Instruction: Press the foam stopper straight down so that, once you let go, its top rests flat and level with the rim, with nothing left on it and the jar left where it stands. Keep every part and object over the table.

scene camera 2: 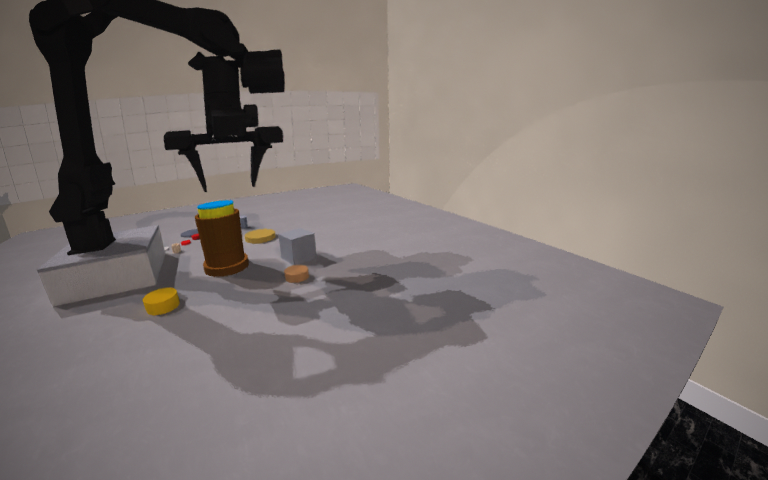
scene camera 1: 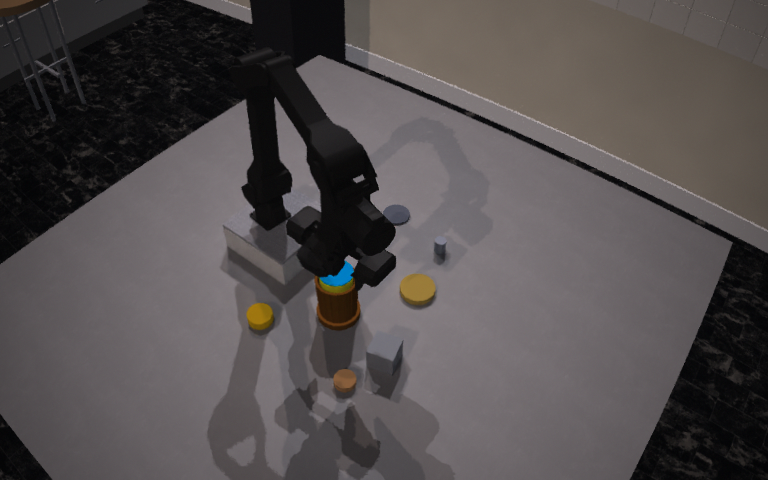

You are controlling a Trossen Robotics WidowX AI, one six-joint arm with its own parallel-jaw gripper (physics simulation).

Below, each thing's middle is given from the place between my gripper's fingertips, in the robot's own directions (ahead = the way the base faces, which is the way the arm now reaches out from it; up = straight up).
My hand is 30 mm past the brown ribbed jar [scene camera 2: 221,238], 20 mm to the right of it and 90 mm above it. Also, from my hand: grey block [scene camera 2: 297,246]: 110 mm ahead, 120 mm below; then yellow disc [scene camera 2: 160,301]: 120 mm behind, 100 mm to the right, 140 mm below.
